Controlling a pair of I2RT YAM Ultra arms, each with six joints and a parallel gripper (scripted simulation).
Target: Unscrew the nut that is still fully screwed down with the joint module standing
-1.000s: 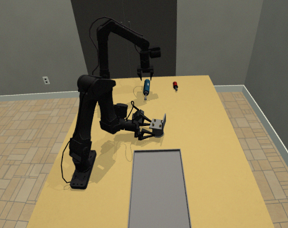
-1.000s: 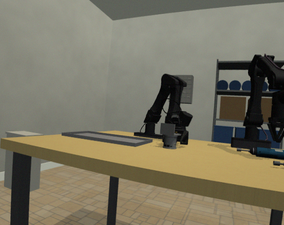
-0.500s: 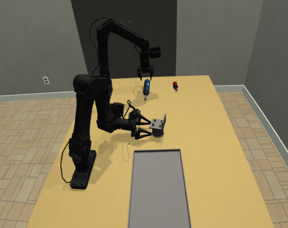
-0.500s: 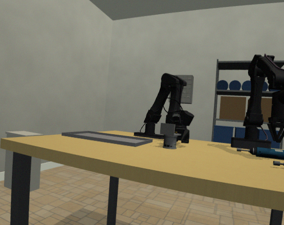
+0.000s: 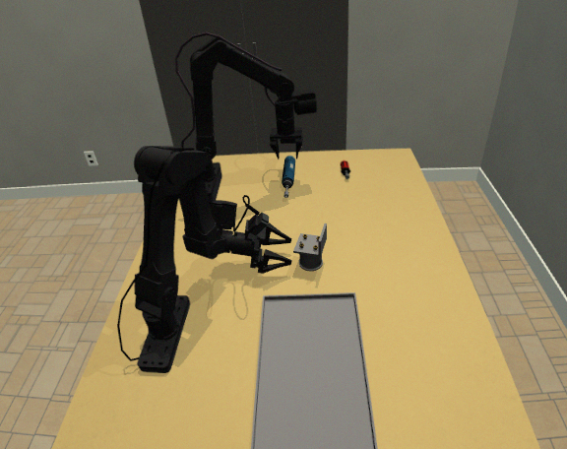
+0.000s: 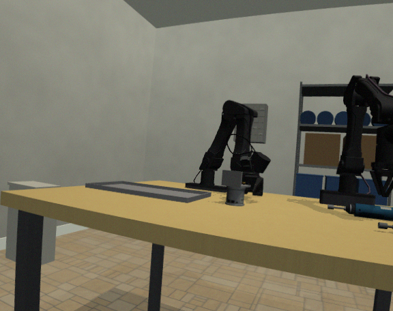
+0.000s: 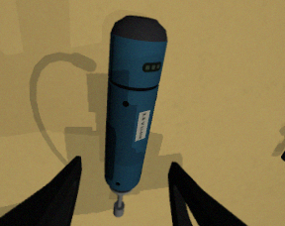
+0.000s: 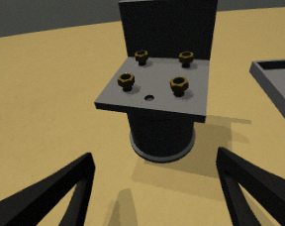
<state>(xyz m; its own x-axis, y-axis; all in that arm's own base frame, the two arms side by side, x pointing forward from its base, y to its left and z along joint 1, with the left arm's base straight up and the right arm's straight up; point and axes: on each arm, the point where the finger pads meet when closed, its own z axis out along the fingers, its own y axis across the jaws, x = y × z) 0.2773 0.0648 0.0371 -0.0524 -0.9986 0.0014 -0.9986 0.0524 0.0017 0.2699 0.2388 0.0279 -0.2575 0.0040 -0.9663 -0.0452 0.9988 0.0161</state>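
Observation:
Right now the joint module is 6 cm ahead of my right hand, 1 cm to the right of it and 1 cm below it. Round my right hand: bracket (6 cm ahead, 3 cm above, 1 cm to the right); then grey tray (34 cm to the right, 5 cm ahead, 3 cm below); then socket (30 cm to the left, 2 cm below, 1 cm behind).

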